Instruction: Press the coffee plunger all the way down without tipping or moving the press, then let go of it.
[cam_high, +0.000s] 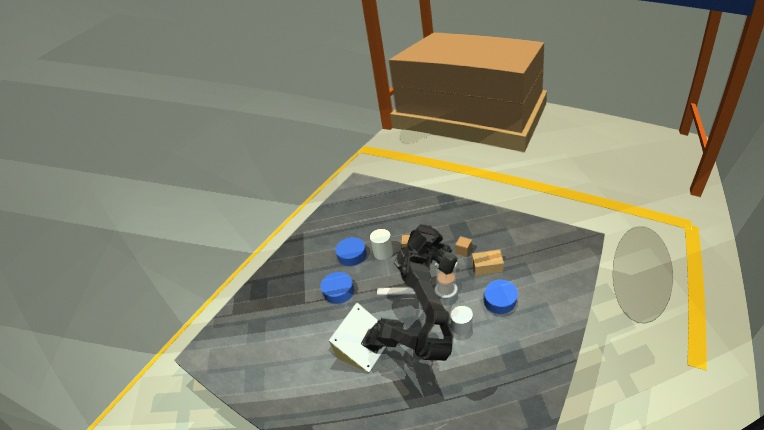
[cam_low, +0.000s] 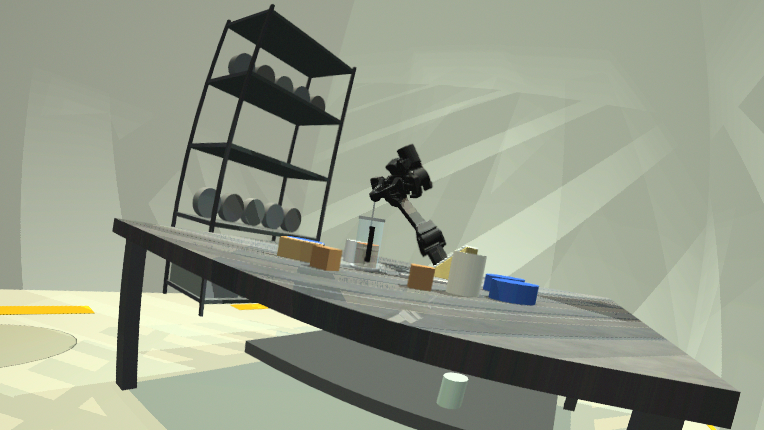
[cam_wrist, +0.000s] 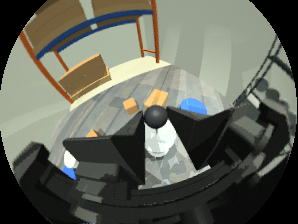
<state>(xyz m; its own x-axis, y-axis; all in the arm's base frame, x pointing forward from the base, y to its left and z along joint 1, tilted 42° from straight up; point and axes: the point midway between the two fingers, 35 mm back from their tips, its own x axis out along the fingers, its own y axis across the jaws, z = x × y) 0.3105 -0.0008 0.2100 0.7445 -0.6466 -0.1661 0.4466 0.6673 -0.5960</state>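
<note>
My gripper tip is now 1 cm to the right of the coffee press and 10 cm above it. Also, from my gripper tip: tan box 14 cm ahead, 11 cm to the right, 18 cm below; white cylinder 10 cm ahead, 31 cm to the left, 16 cm below.
</note>
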